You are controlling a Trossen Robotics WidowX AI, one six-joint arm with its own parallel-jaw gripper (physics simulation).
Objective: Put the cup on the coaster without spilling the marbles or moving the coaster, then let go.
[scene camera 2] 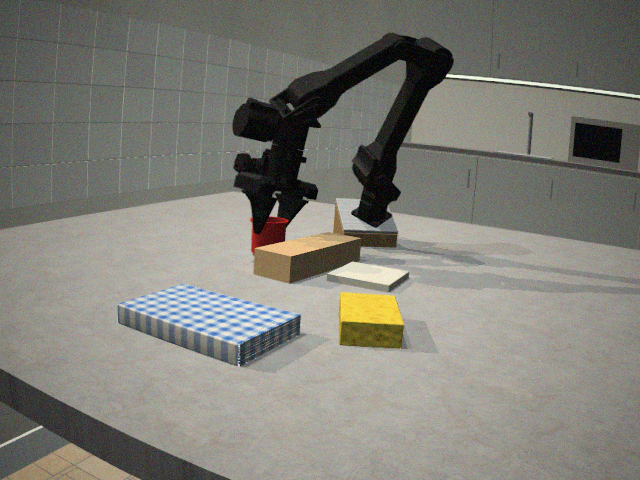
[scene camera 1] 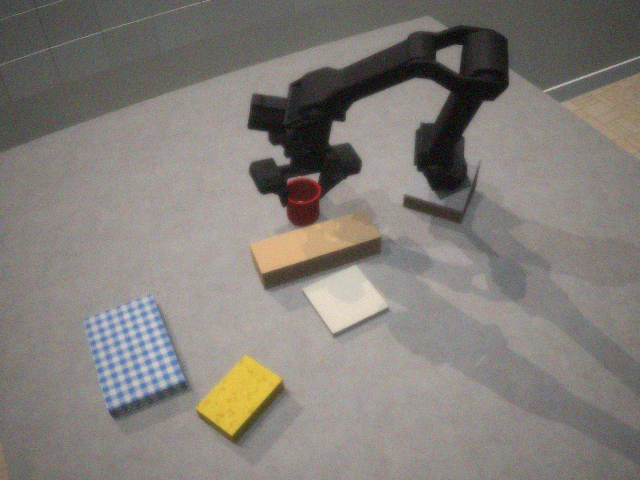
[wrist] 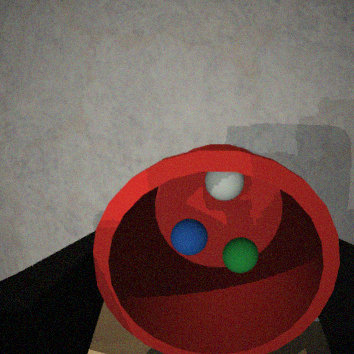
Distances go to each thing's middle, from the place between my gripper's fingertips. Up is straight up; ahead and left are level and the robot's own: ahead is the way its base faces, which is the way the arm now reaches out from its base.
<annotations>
I see my gripper 1 cm above the red cup [scene camera 1: 305, 213]. Also, from my hand: green marble [wrist: 240, 254]: 2 cm behind, 1 cm to the left, 2 cm below; white marble [wrist: 223, 185]: 2 cm to the right, 2 cm below; blue marble [wrist: 188, 236]: 1 cm ahead, 1 cm to the left, 2 cm below.
</annotations>
